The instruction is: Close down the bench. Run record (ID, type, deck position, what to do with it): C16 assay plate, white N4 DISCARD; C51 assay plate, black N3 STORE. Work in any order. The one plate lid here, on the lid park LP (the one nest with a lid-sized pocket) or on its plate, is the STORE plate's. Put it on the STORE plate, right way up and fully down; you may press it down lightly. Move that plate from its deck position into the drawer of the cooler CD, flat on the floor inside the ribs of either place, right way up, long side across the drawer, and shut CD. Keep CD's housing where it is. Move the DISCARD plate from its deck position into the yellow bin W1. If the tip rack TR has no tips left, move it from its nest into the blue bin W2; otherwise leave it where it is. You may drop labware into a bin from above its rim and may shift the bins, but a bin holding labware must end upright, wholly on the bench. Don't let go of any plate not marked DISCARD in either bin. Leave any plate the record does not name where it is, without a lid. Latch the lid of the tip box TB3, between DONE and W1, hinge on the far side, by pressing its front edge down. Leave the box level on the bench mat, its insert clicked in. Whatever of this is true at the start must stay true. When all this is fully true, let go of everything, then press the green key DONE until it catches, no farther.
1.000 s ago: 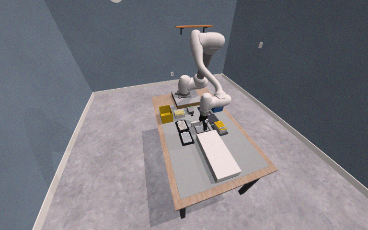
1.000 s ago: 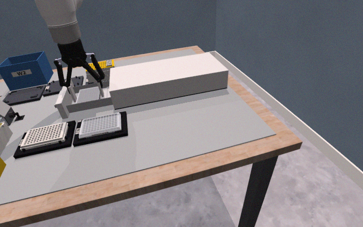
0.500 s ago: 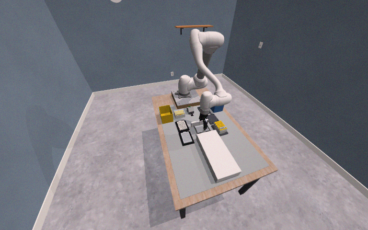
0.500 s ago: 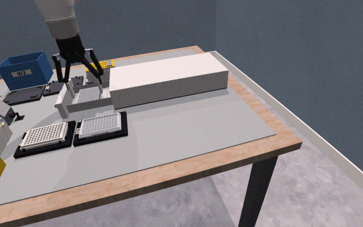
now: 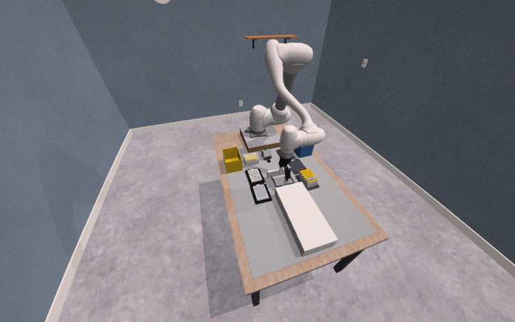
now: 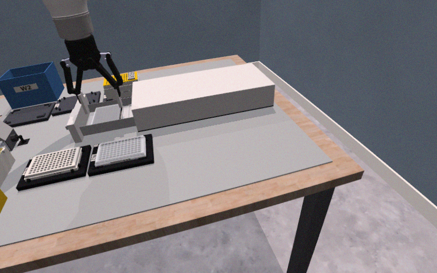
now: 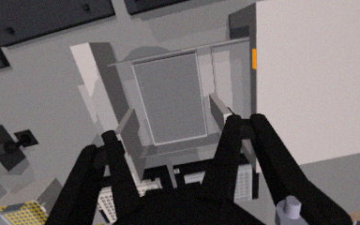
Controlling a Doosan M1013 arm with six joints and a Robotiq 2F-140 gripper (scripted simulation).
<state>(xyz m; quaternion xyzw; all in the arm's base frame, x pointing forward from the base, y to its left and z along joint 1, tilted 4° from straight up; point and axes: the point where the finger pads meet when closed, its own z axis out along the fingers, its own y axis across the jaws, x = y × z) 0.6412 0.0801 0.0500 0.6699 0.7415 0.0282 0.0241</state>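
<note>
The grey plate lid is 50 mm below my hand. From my hand the other things lie so: cooler drawer (40 mm ahead, 50 mm below); white cooler CD (170 mm ahead, 20 mm to the left, 40 mm below); black plate (50 mm below).
</note>
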